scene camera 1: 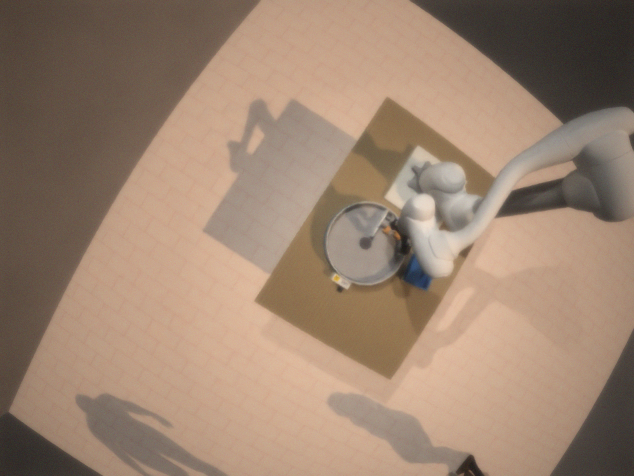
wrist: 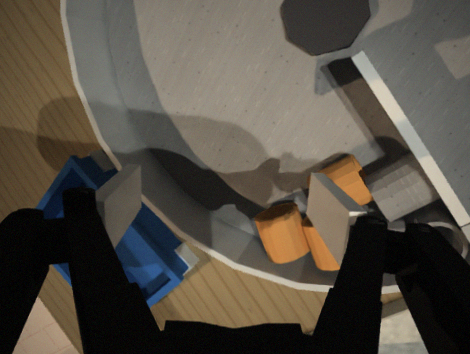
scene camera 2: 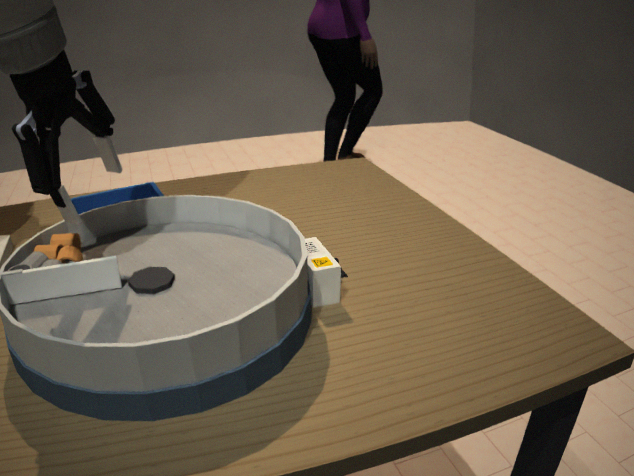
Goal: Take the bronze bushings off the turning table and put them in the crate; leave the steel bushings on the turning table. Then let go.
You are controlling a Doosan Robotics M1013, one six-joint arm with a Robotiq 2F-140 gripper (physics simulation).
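Places are measured from the arm's base along level axes (x left, y back, z up), in metres.
Pixels of known places: gripper, fingertip midpoint: (scene camera 1: 395,243) (wrist: 225,190) (scene camera 2: 94,194); arm's base, link origin: (scene camera 1: 428,183).
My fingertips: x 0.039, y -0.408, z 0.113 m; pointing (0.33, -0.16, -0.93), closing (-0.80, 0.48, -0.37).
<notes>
Ahead of a thing's pixels: the offset from my fingertips to its top centre. "spot": to the spot under its first point.
The round grey turning table (scene camera 1: 327,256) (scene camera 2: 153,368) (wrist: 215,65) holds three orange-bronze bushings, {dx +0.010, dy +0.064, dz -0.063 m} (wrist: 282,235) {dx -0.026, dy +0.082, dz -0.063 m} (wrist: 320,247) {dx -0.050, dy +0.045, dz -0.063 m} (wrist: 347,177) bunched near its wall. Grey steel bushings (scene camera 2: 30,261) (wrist: 402,190) lie beside them, against the white divider; one shows as a ring end {spot: dx -0.109, dy +0.115, dz -0.093 m} (wrist: 450,237). The blue crate {dx +0.252, dy +0.024, dz -0.104 m} (scene camera 1: 418,274) (scene camera 2: 117,194) (wrist: 56,182) stands just outside the wall. My gripper (scene camera 2: 97,202) (wrist: 225,190) is open and empty above the wall. In the wrist view one fingertip overlaps the crate; the other overlaps the bronze bushings and partly hides one. The fingers also hide part of the crate's inside.
The white divider {spot: dx -0.117, dy +0.038, dz -0.087 m} (scene camera 1: 377,222) (scene camera 2: 66,281) (wrist: 400,120) runs from near the dark hub {dx -0.091, dy -0.082, dz -0.093 m} (scene camera 1: 365,242) (scene camera 2: 151,280) (wrist: 325,22) to the wall. A control box {dx -0.053, dy -0.313, dz -0.096 m} (scene camera 1: 340,280) (scene camera 2: 325,281) sits outside the wall. A pale slab (scene camera 1: 396,195) lies on the wooden table. A person (scene camera 2: 343,61) stands beyond it.
</notes>
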